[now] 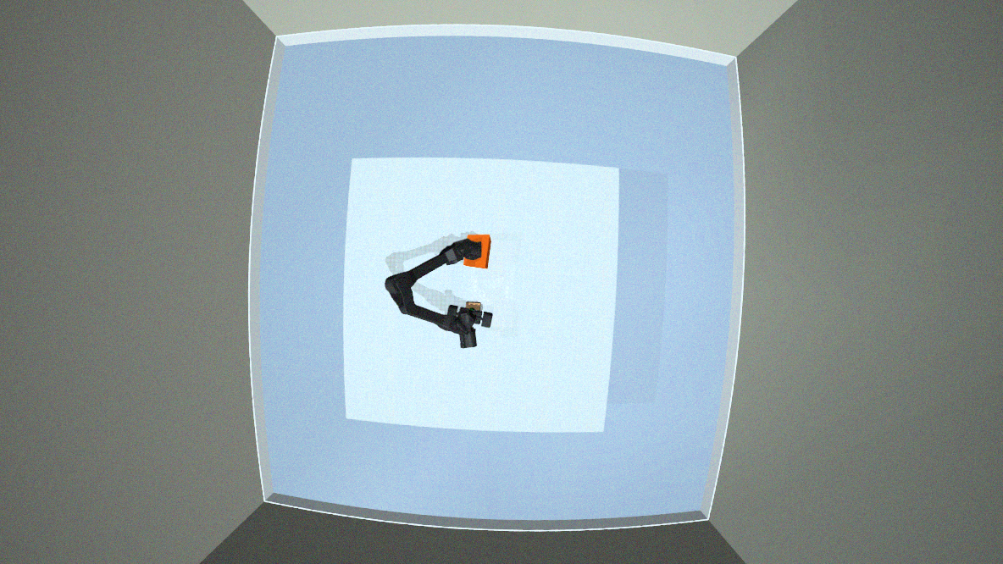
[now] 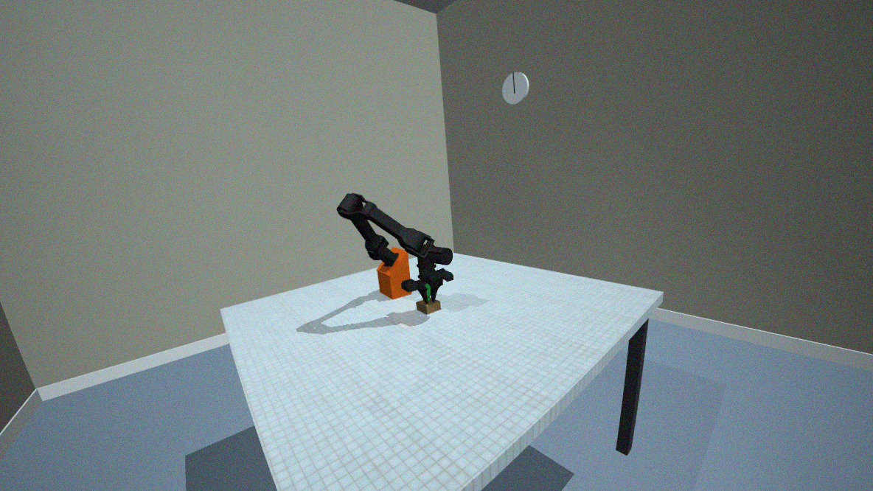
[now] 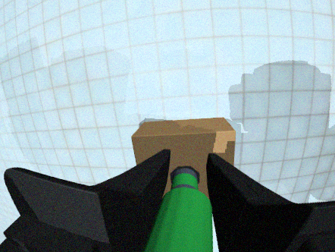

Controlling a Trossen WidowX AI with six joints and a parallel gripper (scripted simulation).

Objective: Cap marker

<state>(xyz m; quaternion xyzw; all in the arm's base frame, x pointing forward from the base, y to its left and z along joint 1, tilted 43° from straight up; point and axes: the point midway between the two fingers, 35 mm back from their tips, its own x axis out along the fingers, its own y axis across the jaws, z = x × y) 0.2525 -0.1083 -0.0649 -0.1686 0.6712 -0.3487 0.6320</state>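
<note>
My gripper tip is now 20 mm past the holder block and 20 mm above it. Round my gripper tip: green cap: 50 mm above, 10 mm to the left, 10 mm behind.
</note>
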